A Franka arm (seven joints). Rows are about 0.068 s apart.
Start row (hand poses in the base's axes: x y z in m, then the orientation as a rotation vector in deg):
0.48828 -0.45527 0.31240 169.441 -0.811 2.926
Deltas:
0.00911 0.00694 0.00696 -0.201 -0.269 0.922
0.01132 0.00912 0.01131 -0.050 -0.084 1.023
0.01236 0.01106 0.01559 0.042 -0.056 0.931
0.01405 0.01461 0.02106 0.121 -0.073 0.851
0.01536 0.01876 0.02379 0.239 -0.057 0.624
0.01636 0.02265 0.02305 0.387 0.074 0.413
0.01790 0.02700 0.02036 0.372 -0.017 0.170
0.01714 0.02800 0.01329 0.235 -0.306 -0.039
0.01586 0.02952 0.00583 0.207 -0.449 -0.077
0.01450 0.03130 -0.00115 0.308 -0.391 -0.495
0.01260 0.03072 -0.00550 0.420 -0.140 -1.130
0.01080 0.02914 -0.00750 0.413 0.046 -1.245
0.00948 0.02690 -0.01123 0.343 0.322 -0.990
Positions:
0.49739 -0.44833 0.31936 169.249 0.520 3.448
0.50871 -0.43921 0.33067 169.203 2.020 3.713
0.52107 -0.42815 0.34626 169.238 3.387 3.927
0.53512 -0.41354 0.36732 169.343 4.633 4.159
0.55048 -0.39478 0.39111 169.564 5.546 4.344
0.56684 -0.37213 0.41416 169.943 6.165 4.317
0.58474 -0.34513 0.43452 170.308 6.413 4.392
0.60188 -0.31713 0.44781 170.521 6.315 4.861
0.61774 -0.28761 0.45364 170.695 6.143 5.537
0.63224 -0.25631 0.45249 170.981 5.352 6.086
0.64484 -0.22559 0.44699 171.398 3.634 6.196
0.65564 -0.19645 0.43949 171.803 1.758 6.014
0.66512 -0.16955 0.42826 172.143 0.290 5.440

